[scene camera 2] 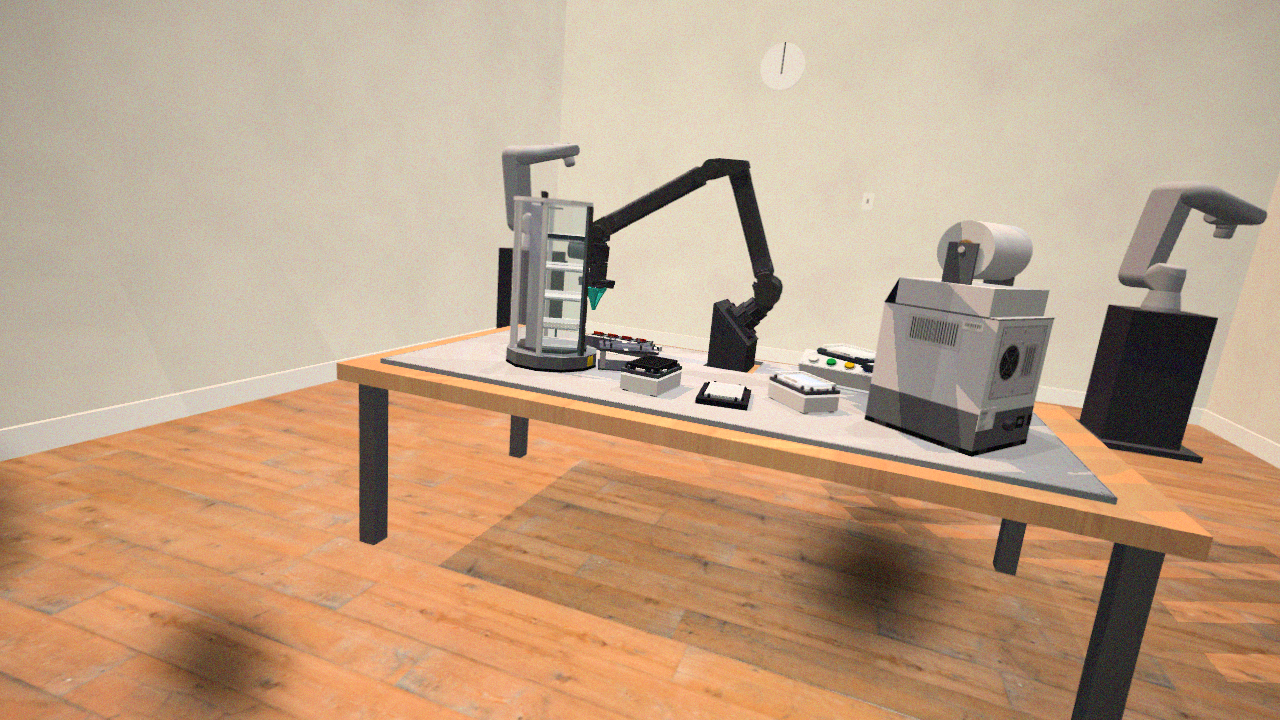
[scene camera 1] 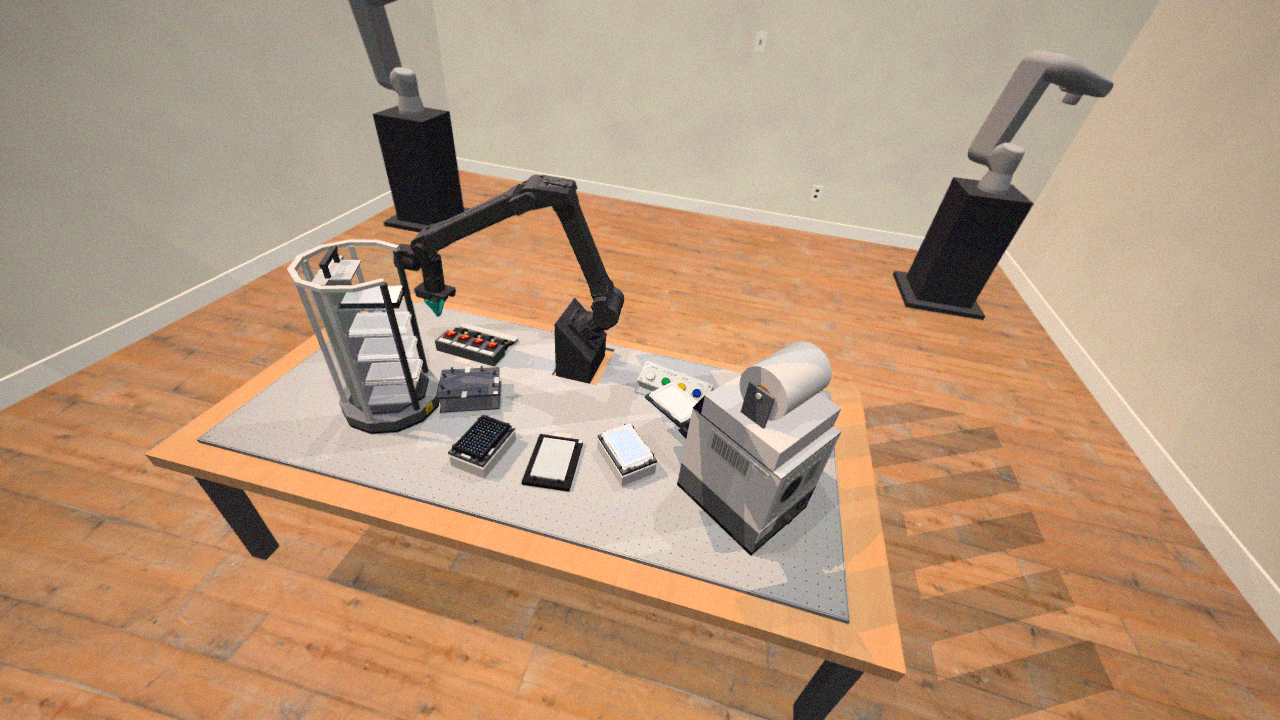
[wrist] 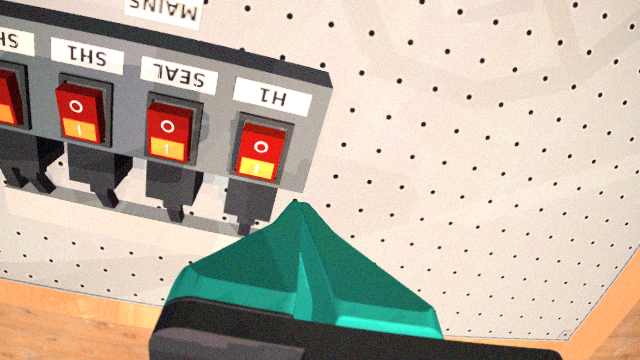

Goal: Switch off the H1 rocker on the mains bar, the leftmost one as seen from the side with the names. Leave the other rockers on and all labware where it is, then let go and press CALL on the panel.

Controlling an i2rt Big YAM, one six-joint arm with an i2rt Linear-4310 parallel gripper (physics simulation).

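Frame: origin at the arm's base, x right, y ahead, z up, level; metres.
Seen in the pictures: gripper, between the fingertips: (scene camera 2: 593, 309) (scene camera 1: 439, 315) (wrist: 297, 216); arm's base, origin of its link: (scene camera 2: 738, 322) (scene camera 1: 584, 330).
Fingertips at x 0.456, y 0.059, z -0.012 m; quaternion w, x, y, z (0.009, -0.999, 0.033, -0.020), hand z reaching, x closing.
Pixels of each thing's middle, then the offset from my fingertips to it.
- H1 rocker, middle of its body: (wrist: 259, 153) dz -0.074, dx -0.020, dy -0.012 m
- SEAL rocker, middle of its body: (wrist: 169, 133) dz -0.074, dx -0.069, dy -0.008 m
- SH1 rocker, middle of its body: (wrist: 81, 114) dz -0.074, dx -0.119, dy -0.003 m
- button panel, middle of its body: (scene camera 2: 841, 370) (scene camera 1: 675, 386) dz -0.078, dx -0.769, dy +0.011 m
- tall plate carousel, middle of its body: (scene camera 2: 556, 280) (scene camera 1: 374, 335) dz +0.109, dx +0.002, dy +0.275 m
- dark grey block, middle of its body: (scene camera 2: 627, 353) (scene camera 1: 470, 387) dz -0.082, dx -0.194, dy +0.196 m
- tilted white plate, middle of its body: (scene camera 2: 852, 351) (scene camera 1: 676, 401) dz +0.006, dx -0.787, dy +0.172 m
- large sealer machine, middle of its body: (scene camera 1: 761, 433) (scene camera 2: 961, 330) dz +0.108, dx -0.995, dy +0.332 m
The grey mains bar (scene camera 1: 486, 356) (scene camera 2: 626, 348) (wrist: 220, 115) has a row of red rockers. In the wrist view its names are upside down and the H1 rocker (wrist: 261, 150) is at the right end. Its O end stands raised and its I end is lit yellow, like the SEAL rocker (wrist: 170, 131) and SH1 rocker (wrist: 80, 114). My gripper (scene camera 1: 436, 315) (scene camera 2: 594, 309) (wrist: 297, 216) is shut and empty, its teal tips pointing down above the bar's H1 end, apart from it. The button panel (scene camera 1: 673, 373) (scene camera 2: 819, 369) stands beyond the arm's base; its lettering is unreadable.
A tall plate carousel (scene camera 1: 390, 331) (scene camera 2: 528, 277) stands close beside the gripper. A dark grey block (scene camera 1: 469, 390) is in front of the bar. Several plate holders stand farther forward. A tilted white plate (scene camera 1: 671, 402) lies by the panel. A large sealer machine (scene camera 1: 742, 465) (scene camera 2: 939, 358) stands on the right.
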